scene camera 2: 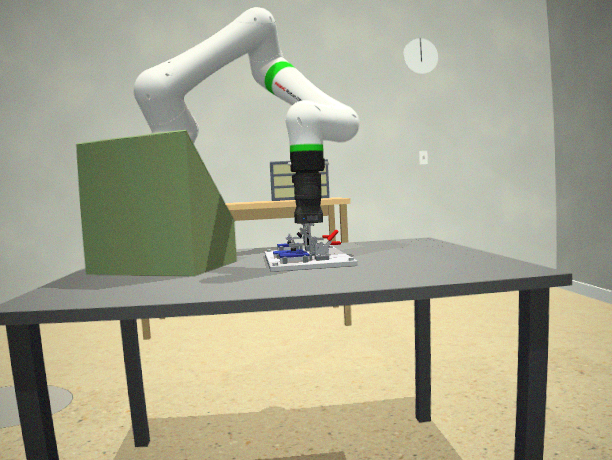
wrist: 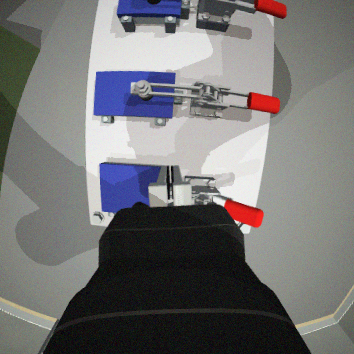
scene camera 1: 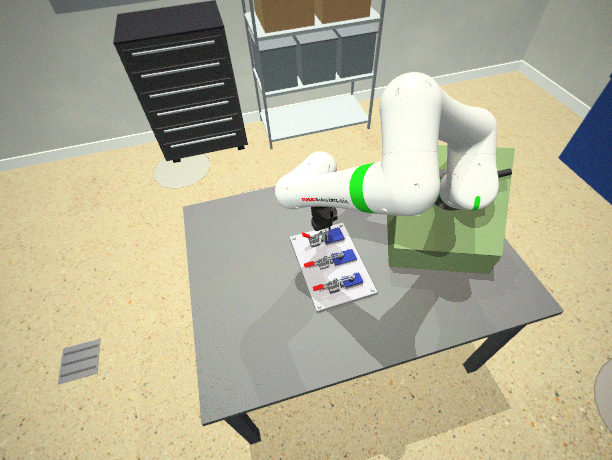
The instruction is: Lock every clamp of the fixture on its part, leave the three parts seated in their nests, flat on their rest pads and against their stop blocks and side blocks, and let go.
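Places are measured from the arm's base along level axes (x back, y right, z up), in centimetres.
Where they show: gripper, fingertip midpoint: (scene camera 2: 307, 245) (wrist: 169, 175) (scene camera 1: 325, 239); arm's base, link origin: (scene camera 2: 154, 174).
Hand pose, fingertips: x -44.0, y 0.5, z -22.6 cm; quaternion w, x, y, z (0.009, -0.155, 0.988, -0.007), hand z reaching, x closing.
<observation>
Each offset is from my fingertips to the top centre of the thing. Level surfaces: height alone.
The white fixture plate {dx +1.2, dy -8.4, dz -4.0 cm} (scene camera 1: 350, 296) (scene camera 2: 340, 262) (wrist: 150, 140) bears three blue parts with red-handled toggle clamps. The middle part {dx +6.4, dy -7.3, dz -2.4 cm} (scene camera 1: 350, 257) (wrist: 112, 97) and the part at the far end from my gripper (scene camera 1: 356, 281) (wrist: 169, 175) have clamp arms lying over them and handles low. The third part {dx +3.6, dy +3.4, dz -1.9 cm} (scene camera 1: 335, 236) (wrist: 125, 187) lies beside my gripper (scene camera 1: 328, 232) (scene camera 2: 307, 241) (wrist: 170, 184), which is shut and empty, pointing down between that part and its clamp base. That clamp's red handle {dx -6.5, dy +1.3, dz +4.0 cm} (scene camera 1: 306, 235) (scene camera 2: 331, 236) (wrist: 243, 213) slants upward; its arm is mostly hidden by the gripper. Contact is unclear.
The fixture stands on the grey table {dz -5.5 cm} (scene camera 1: 240, 300) (scene camera 2: 400, 270). The green pedestal (scene camera 1: 445, 257) (scene camera 2: 135, 210) stands beside it, with the arm reaching over from it. The middle clamp's handle {dx -7.3, dy -10.2, dz -0.3 cm} (scene camera 1: 309, 264) (wrist: 263, 103) sticks out toward the plate edge.
</observation>
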